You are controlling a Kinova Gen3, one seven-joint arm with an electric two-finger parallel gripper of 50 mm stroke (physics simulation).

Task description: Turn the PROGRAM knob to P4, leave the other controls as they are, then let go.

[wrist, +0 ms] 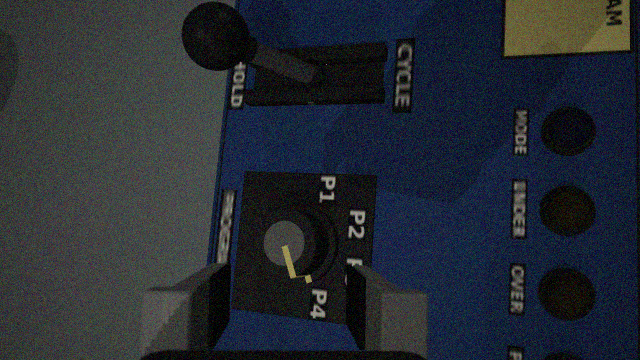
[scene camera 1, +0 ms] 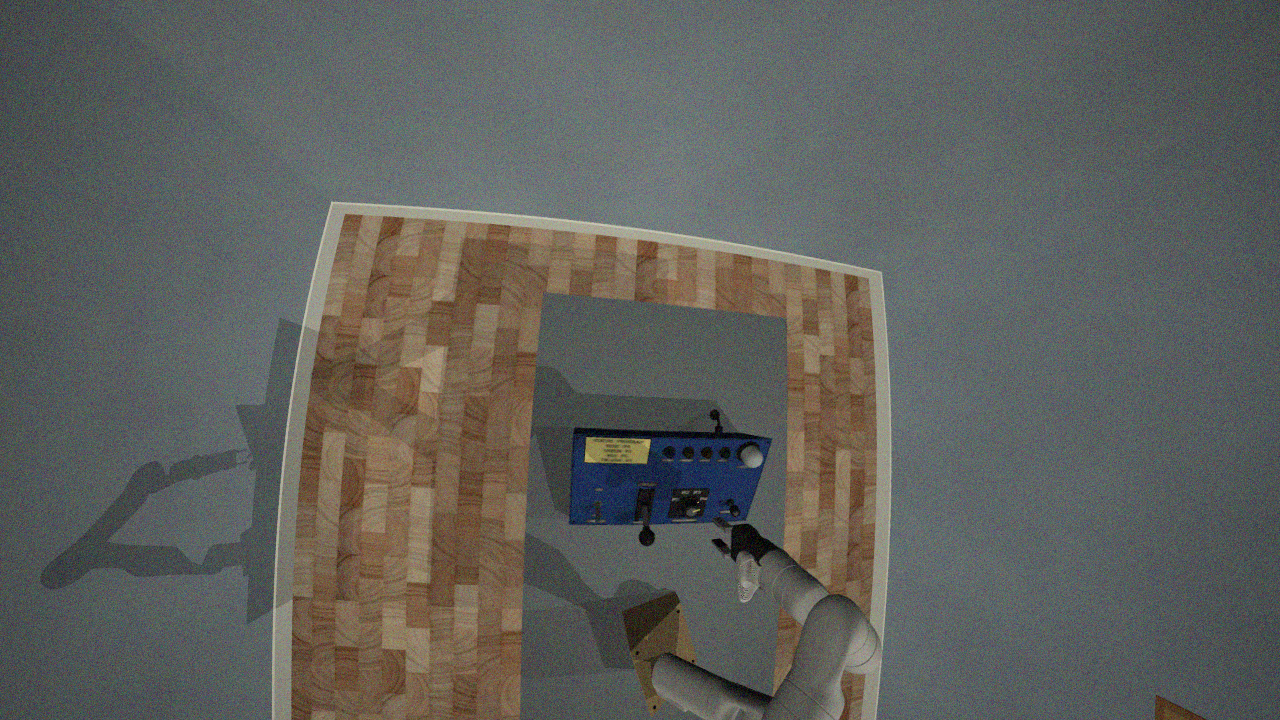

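Pixels of known places: gripper, fingertip midpoint: (wrist: 288, 293) (scene camera 1: 716, 529); arm's base, link origin: (scene camera 1: 664, 671).
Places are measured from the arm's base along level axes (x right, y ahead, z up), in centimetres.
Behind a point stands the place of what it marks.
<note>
The PROGRAM knob (scene camera 1: 690, 507) @[x 6.5, y 44.1, z 0.8 cm] (wrist: 284, 243) @[x 7.1, y 42.7, z 0.0 cm] is a dark round knob with a grey cap, on a black dial plate (scene camera 1: 676, 495) @[x 3.4, y 46.8, z -1.5 cm] (wrist: 260, 190) @[x 3.4, y 41.0, z -4.4 cm] marked P1, P2 and P4; the label between P2 and P4 is mostly hidden by a finger. Its yellow pointer line (wrist: 289, 262) @[x 8.3, y 43.0, z 0.3 cm] and the small yellow mark beside it point toward P4. My gripper (scene camera 1: 721, 534) @[x 8.8, y 42.2, z 11.8 cm] (wrist: 288, 293) @[x 8.8, y 42.2, z 11.8 cm] is open and empty. Its fingers stand apart, clear of the knob, and in the scene view it hangs off the panel's lower right side.
The blue panel (scene camera 1: 617, 488) @[x -12.0, y 49.6, z -0.7 cm] (wrist: 450, 160) @[x 1.5, y 53.1, z 1.4 cm] also carries the HOLD/CYCLE lever with a black ball (scene camera 1: 646, 537) @[x -5.6, y 38.6, z 4.0 cm] (wrist: 215, 36) @[x -4.4, y 38.1, z 4.1 cm], a row of round dark buttons (scene camera 1: 706, 453) @[x 8.8, y 58.6, z 6.1 cm] (wrist: 568, 131) @[x 0.3, y 58.1, z 6.0 cm], a white round knob (scene camera 1: 750, 455) @[x 19.3, y 57.9, z 8.5 cm], a small toggle (scene camera 1: 733, 508) @[x 18.5, y 42.8, z 0.7 cm] and a yellow plate (scene camera 1: 617, 450) @[x -12.6, y 59.8, z 4.4 cm] (wrist: 565, 27) @[x -6.8, y 59.4, z 4.4 cm].
</note>
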